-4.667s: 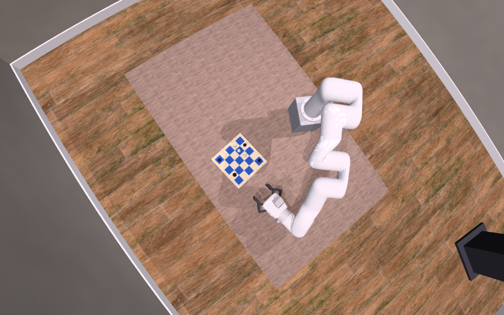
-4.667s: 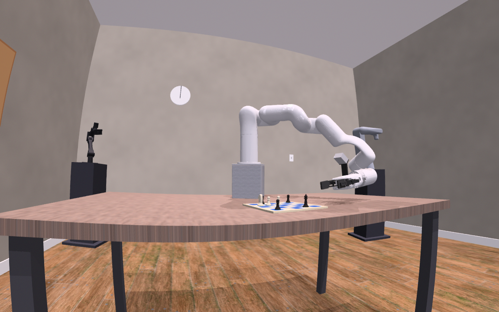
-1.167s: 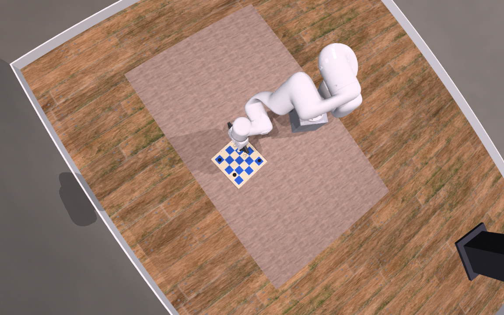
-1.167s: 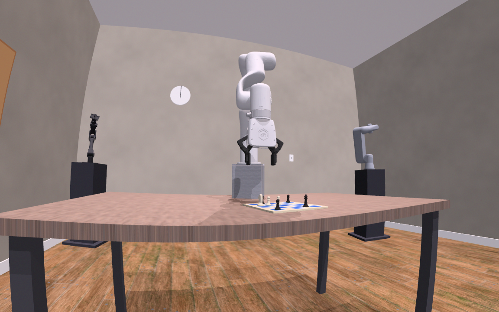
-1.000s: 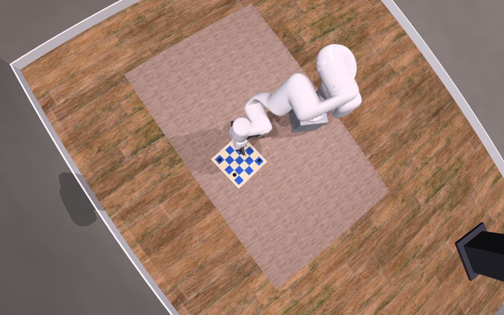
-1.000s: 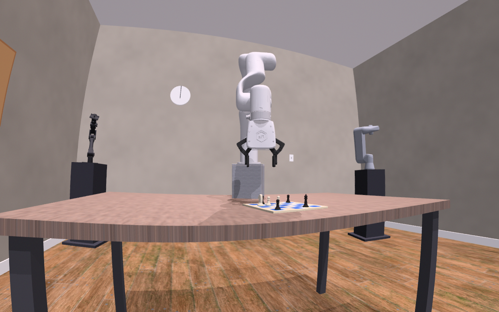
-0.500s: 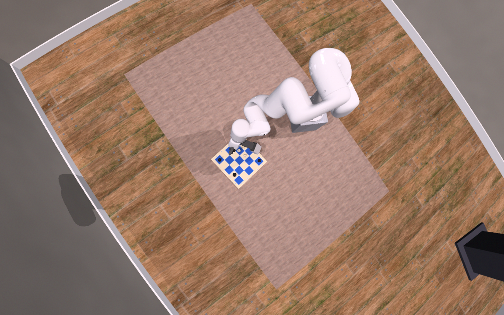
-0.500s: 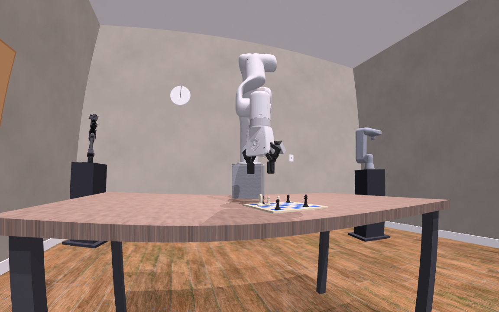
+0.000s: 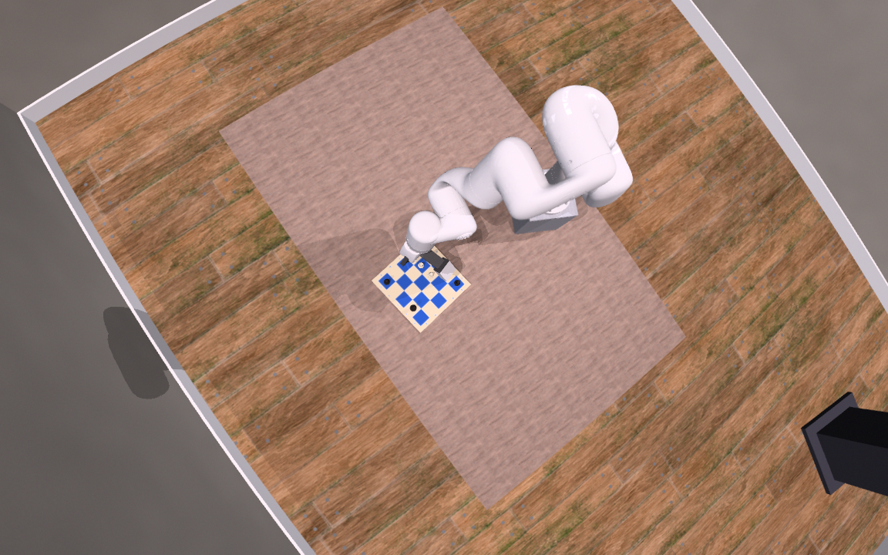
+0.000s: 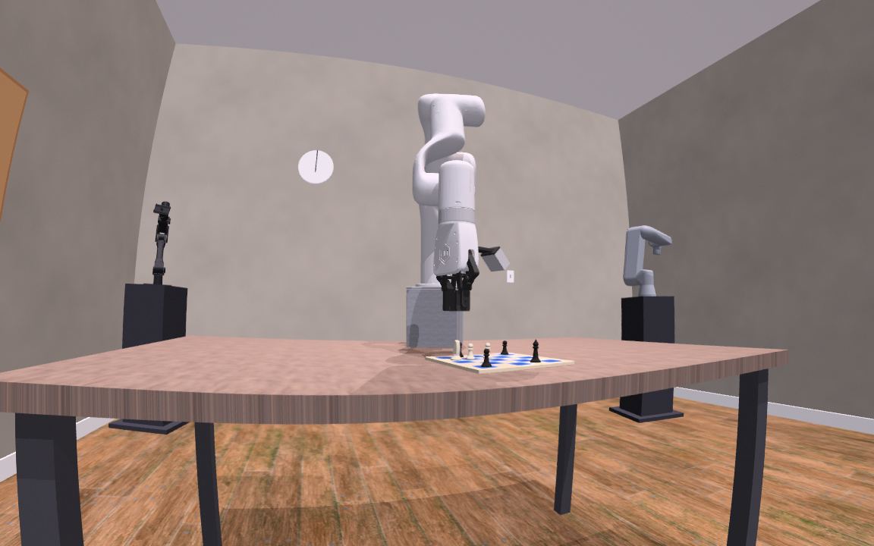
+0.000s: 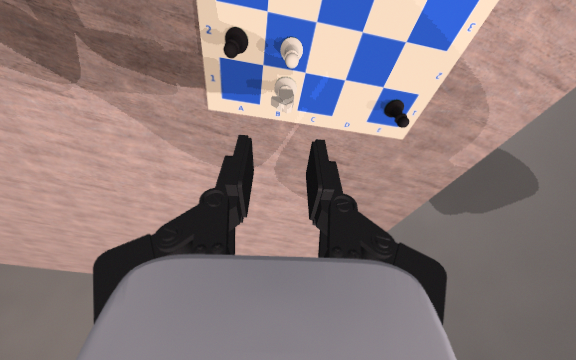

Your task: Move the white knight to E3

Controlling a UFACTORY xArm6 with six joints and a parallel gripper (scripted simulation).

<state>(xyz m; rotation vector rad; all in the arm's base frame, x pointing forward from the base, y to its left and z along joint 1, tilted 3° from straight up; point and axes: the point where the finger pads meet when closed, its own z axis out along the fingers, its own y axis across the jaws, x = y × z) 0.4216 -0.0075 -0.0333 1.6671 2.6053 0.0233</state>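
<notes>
My hand is 100 mm above the white knight. The rest, counted from my hand: blue-and-cream chessboard (120 mm below, 80 mm to the left, 10 mm ahead).
</notes>
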